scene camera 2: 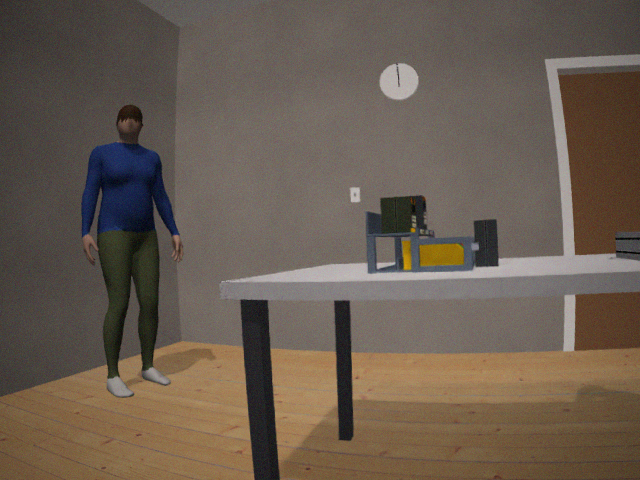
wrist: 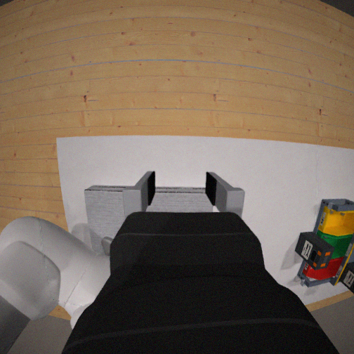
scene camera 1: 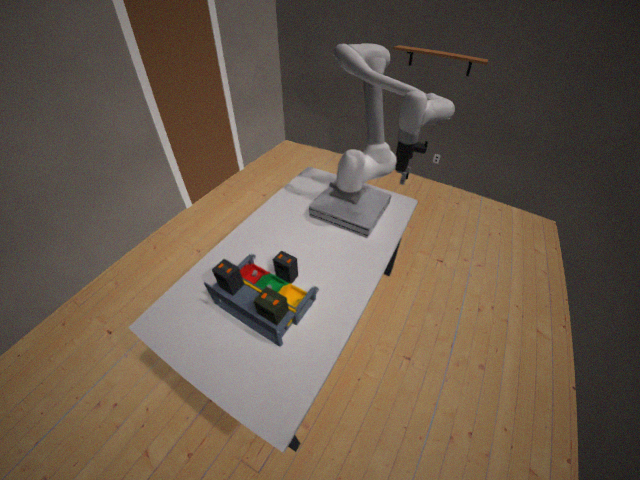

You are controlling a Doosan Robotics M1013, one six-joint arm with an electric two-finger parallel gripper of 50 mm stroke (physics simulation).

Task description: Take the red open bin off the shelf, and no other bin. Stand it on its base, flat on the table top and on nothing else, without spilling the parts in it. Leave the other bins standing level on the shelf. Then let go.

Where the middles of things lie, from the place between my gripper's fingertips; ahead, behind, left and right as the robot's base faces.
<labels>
I see my gripper 670 mm short of the yellow bin (scene camera 2: 438,254), 240 mm to the left of it and 310 mm above it. From my hand the other things lie so: olive case (scene camera 2: 404,206) 780 mm ahead, 240 mm to the right, 200 mm below.
</labels>
